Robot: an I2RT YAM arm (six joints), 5 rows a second.
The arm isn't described. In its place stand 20 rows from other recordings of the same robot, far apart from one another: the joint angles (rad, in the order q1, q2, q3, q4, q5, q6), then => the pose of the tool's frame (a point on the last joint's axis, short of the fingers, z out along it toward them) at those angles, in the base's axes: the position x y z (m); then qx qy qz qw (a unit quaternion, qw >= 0).
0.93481, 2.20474, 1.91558, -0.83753, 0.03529, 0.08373 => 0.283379 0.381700 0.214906 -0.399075 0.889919 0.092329 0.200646
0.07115, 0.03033, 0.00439, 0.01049, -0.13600, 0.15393 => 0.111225 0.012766 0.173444 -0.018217 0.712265 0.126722 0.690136
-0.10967, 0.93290, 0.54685, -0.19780, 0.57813, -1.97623 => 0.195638 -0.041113 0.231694 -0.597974 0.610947 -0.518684 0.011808
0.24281, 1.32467, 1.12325, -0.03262, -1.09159, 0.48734 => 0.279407 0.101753 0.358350 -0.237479 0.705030 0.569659 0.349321
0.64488, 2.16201, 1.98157, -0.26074, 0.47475, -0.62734 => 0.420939 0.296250 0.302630 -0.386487 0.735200 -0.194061 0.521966
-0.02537, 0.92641, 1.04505, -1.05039, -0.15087, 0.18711 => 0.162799 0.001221 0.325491 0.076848 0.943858 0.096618 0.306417
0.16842, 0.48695, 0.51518, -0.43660, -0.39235, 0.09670 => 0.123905 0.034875 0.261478 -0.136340 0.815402 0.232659 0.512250
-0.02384, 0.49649, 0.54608, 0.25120, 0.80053, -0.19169 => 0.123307 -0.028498 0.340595 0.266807 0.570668 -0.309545 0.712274
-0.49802, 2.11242, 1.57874, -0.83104, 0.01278, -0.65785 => 0.368746 -0.201018 0.159462 -0.078750 0.991554 -0.061512 0.082677
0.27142, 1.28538, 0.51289, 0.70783, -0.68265, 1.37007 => 0.248715 0.092526 0.232235 0.163714 0.705879 0.637979 0.260606
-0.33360, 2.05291, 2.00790, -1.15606, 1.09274, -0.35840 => 0.388871 -0.168217 0.312055 -0.085085 -0.840978 0.533730 0.025465
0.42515, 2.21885, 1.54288, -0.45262, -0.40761, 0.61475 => 0.407468 0.199979 0.121078 0.046255 0.955375 0.278077 0.088274
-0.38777, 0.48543, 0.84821, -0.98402, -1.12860, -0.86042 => 0.074026 0.004521 0.327782 -0.413646 0.673374 0.160282 0.591417
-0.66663, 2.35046, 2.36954, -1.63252, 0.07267, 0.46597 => 0.347931 -0.277035 0.256502 -0.535384 -0.843559 0.034002 0.024837
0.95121, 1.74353, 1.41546, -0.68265, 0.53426, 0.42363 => 0.230911 0.292513 0.262778 -0.171262 0.913917 -0.026904 0.367016
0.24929, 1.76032, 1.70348, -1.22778, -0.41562, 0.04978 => 0.333532 0.099745 0.316524 -0.125726 0.960741 0.222717 0.107553
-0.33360, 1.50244, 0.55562, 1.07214, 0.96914, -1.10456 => 0.261773 -0.121779 0.224876 0.103660 0.673707 -0.668976 0.296387
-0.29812, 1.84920, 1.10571, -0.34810, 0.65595, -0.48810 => 0.338353 -0.126683 0.154974 -0.011125 0.922756 -0.375117 0.087661
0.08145, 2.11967, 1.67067, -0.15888, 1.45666, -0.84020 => 0.469890 0.002872 0.241851 -0.018059 0.729518 -0.675992 0.102528
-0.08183, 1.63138, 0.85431, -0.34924, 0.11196, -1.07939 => 0.298437 -0.028466 0.149255 -0.455029 0.861126 -0.166349 0.154073
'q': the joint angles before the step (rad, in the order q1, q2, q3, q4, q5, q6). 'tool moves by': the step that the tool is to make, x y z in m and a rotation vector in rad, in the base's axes. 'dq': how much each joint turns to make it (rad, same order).
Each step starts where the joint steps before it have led.
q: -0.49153 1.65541 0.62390 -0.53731 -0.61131 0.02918
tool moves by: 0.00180 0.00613 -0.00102 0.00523 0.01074 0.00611
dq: 0.02862 0.00002 -0.00572 0.00956 0.00037 0.02749
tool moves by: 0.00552 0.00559 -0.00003 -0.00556 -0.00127 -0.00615
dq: 0.03433 -0.00003 0.00001 0.03162 0.00535 0.04920
